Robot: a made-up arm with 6 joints. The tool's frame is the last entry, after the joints.
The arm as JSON. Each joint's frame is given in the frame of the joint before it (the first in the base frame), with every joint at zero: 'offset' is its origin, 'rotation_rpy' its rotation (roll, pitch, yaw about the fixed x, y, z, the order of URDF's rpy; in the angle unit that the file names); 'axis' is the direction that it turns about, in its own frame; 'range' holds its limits. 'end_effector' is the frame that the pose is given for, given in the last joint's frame.
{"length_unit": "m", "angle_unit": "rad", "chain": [
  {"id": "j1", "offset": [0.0, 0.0, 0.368], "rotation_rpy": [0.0, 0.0, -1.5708], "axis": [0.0, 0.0, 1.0], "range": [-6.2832, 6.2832]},
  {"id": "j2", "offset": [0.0, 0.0, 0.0], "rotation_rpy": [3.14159, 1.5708, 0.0], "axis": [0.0, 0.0, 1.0], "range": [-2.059, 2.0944]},
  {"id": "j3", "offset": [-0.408, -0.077, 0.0], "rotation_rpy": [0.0, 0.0, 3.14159], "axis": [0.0, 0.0, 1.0], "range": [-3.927, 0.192]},
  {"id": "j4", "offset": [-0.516, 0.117, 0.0], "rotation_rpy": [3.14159, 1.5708, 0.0], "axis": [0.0, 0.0, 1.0], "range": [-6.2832, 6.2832]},
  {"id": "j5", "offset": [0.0, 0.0, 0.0], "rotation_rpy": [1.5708, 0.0, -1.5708], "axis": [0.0, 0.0, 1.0], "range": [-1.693, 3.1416]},
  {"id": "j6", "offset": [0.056, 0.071, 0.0], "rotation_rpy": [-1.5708, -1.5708, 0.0], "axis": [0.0, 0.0, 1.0], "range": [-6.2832, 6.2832]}
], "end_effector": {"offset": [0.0, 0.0, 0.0], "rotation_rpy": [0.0, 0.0, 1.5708]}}
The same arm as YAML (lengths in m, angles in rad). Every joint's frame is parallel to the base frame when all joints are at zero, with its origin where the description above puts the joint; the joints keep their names.
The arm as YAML. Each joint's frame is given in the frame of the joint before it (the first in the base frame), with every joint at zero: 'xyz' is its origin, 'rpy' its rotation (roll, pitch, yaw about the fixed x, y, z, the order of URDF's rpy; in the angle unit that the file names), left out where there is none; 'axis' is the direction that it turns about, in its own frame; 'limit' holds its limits. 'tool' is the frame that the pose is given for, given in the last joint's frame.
units:
  length: m
  angle: rad
joints:
  - name: j1
    type: revolute
    origin:
      xyz: [0.0, 0.0, 0.368]
    axis: [0.0, 0.0, 1.0]
    limit:
      lower: -6.2832
      upper: 6.2832
  - name: j2
    type: revolute
    origin:
      xyz: [0.0, 0.0, 0.0]
    axis: [0.0, 1.0, 0.0]
    limit:
      lower: -2.059
      upper: 2.0944
  - name: j3
    type: revolute
    origin:
      xyz: [0.077, 0.0, 0.408]
    axis: [0.0, 1.0, 0.0]
    limit:
      lower: -3.927
      upper: 0.192
  - name: j4
    type: revolute
    origin:
      xyz: [0.117, 0.0, -0.516]
    axis: [0.0, 0.0, -1.0]
    limit:
      lower: -6.2832
      upper: 6.2832
  - name: j5
    type: revolute
    origin:
      xyz: [0.0, 0.0, 0.0]
    axis: [0.0, 1.0, 0.0]
    limit:
      lower: -1.693
      upper: 3.1416
  - name: j6
    type: revolute
    origin:
      xyz: [0.056, 0.0, -0.071]
    axis: [0.0, 0.0, -1.0]
    limit:
      lower: -6.2832
      upper: 6.2832
tool:
  origin:
    xyz: [0.0, 0.0, 0.0]
    rpy: [-3.1416, 0.0, 0.0]

